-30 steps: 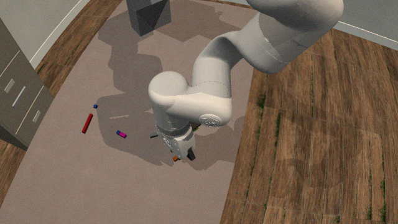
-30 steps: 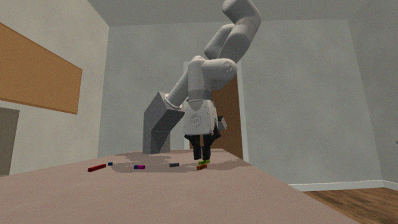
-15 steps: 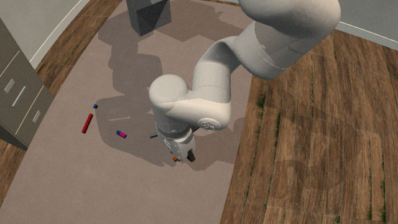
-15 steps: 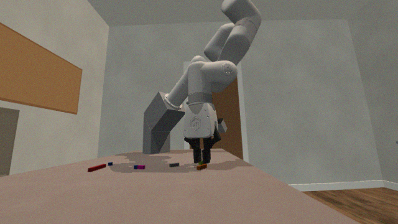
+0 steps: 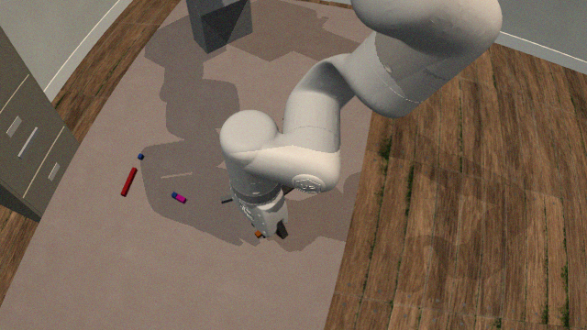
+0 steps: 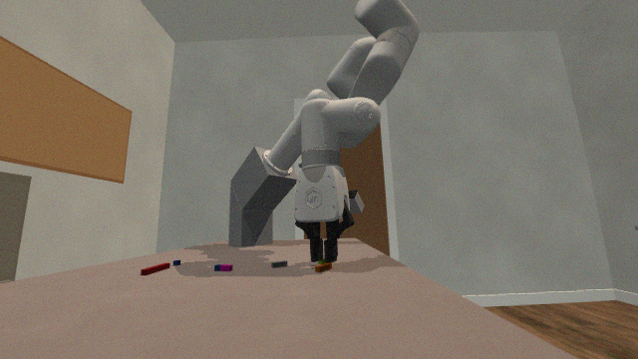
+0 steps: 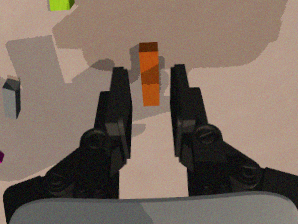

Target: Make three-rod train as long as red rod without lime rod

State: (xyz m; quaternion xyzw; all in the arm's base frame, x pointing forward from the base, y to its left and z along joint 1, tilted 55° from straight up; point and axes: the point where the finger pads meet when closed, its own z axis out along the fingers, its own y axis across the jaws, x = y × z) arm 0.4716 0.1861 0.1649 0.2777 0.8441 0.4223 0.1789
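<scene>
The orange rod lies 3 cm below my hand. Round my hand: lime rod (8 cm behind, 3 cm below, 1 cm to the right); then grey rod (10 cm to the right, 3 cm below, 2 cm behind); then magenta rod (18 cm to the right, 3 cm below, 2 cm ahead).
</scene>
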